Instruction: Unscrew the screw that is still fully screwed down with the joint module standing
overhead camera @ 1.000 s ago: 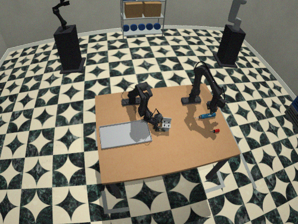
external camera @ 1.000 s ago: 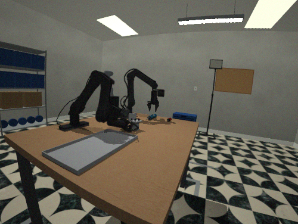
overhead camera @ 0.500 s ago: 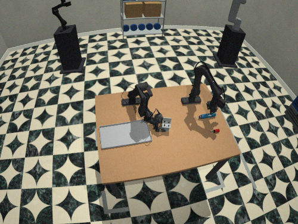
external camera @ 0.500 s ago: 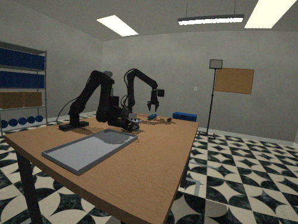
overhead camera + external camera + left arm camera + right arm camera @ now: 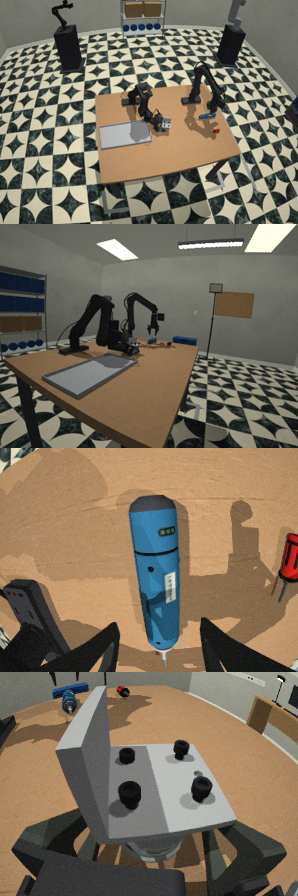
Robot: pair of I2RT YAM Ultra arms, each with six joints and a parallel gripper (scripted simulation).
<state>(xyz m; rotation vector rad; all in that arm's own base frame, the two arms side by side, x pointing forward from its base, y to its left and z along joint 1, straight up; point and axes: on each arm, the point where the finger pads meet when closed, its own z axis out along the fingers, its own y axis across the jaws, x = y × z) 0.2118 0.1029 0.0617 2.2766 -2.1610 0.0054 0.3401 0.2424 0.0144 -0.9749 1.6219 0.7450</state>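
The screw is 4 cm above my right hand, 2 cm to the left of it and 2 cm behind it. The rest, counted from my right hand: red-handled screwdriver (45 cm to the left, 6 cm ahead, 1 cm below); then grey l-shaped bracket (5 cm above); then grey tray (35 cm to the right, 4 cm ahead, 2 cm below).
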